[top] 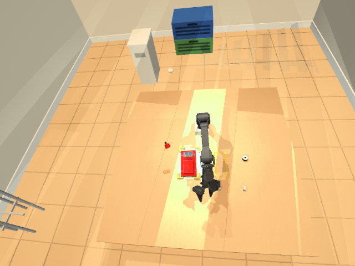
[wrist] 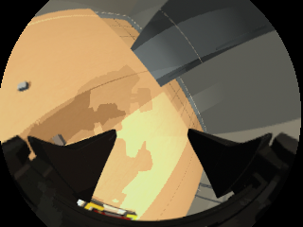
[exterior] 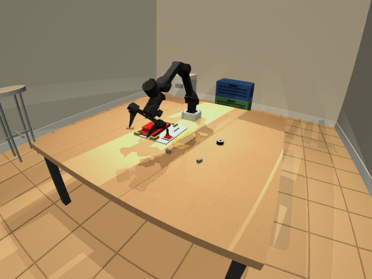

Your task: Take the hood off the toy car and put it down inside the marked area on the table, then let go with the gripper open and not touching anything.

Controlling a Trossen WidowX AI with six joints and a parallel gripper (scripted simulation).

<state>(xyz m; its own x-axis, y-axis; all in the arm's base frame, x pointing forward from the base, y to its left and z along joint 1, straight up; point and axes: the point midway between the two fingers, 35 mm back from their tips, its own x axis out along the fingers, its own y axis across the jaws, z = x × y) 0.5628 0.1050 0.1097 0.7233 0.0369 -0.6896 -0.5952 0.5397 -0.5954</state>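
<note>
The red hood lies 230 mm behind my gripper tip, 150 mm to the right of it and 90 mm below it. From my gripper tip the other things lie so: tan piece 190 mm behind, 310 mm to the right, 130 mm below; then black-and-white wheel 370 mm behind, 230 mm to the left, 120 mm below.
</note>
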